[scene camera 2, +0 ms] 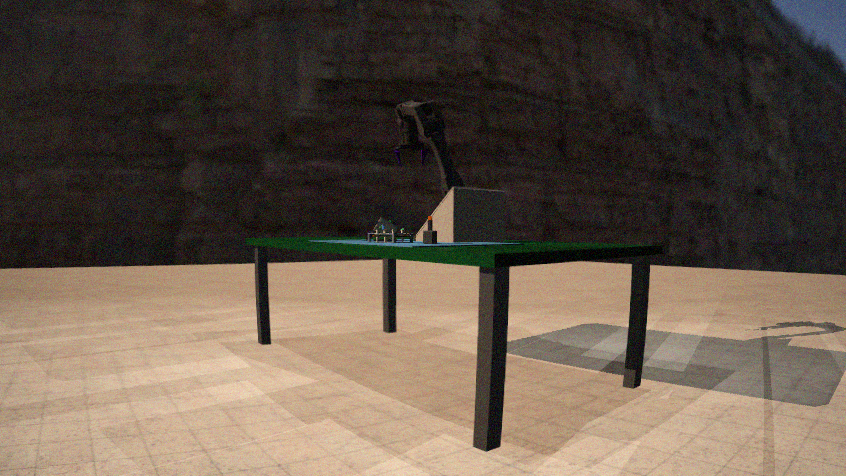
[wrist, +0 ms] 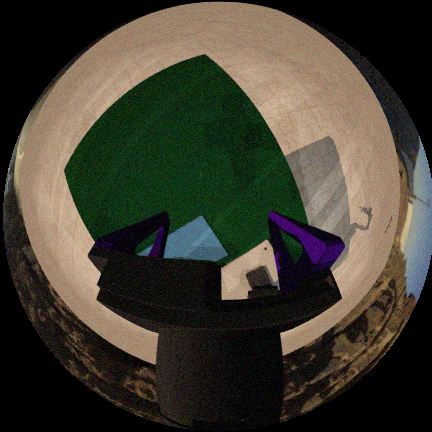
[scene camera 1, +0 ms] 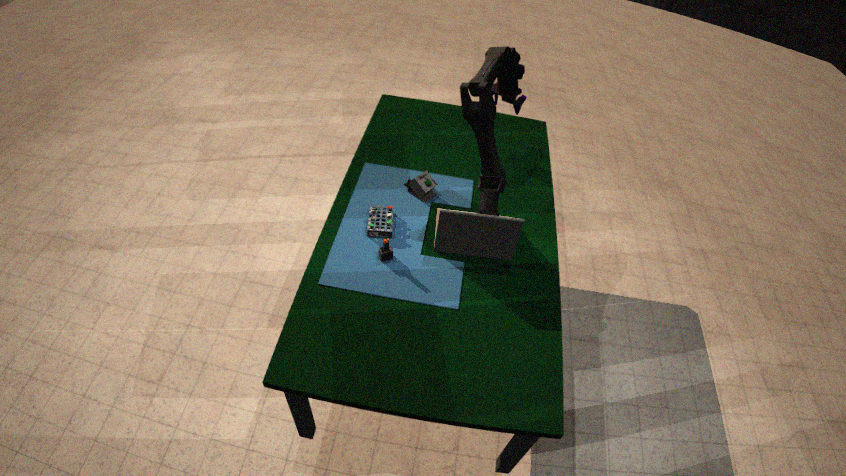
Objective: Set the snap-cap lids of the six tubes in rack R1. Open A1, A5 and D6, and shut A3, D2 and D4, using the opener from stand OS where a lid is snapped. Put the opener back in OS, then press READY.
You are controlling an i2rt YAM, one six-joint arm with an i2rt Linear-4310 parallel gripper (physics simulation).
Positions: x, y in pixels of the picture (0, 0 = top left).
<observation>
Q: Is my gripper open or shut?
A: Open.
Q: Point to a blue mat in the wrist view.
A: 195, 240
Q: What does my gripper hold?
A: Nothing.
</observation>
